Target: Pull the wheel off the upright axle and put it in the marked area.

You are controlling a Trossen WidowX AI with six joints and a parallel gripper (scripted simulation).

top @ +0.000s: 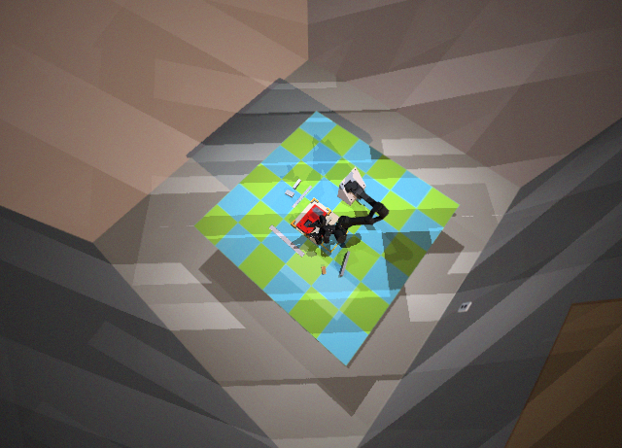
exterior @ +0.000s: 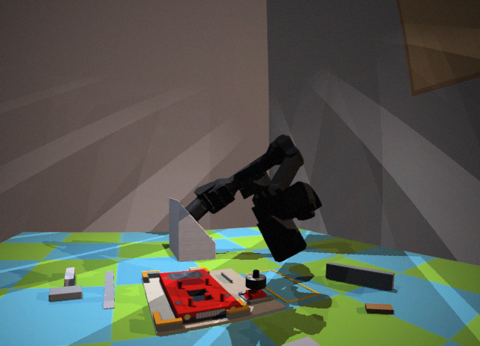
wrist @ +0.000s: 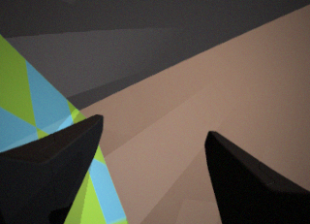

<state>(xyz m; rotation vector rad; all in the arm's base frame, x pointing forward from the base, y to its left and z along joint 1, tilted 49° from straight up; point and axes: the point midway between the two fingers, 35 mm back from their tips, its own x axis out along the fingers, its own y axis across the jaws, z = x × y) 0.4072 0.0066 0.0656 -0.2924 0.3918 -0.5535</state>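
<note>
Now: gripper tip 8 cm past the wheel, 3 cm to the right of it and 16 cm above it. From my gripper tip the other things lie so: brown block (7 cm ahead, 21 cm to the left, 20 cm below); then upright axle (8 cm behind, 3 cm to the left, 17 cm below).
</note>
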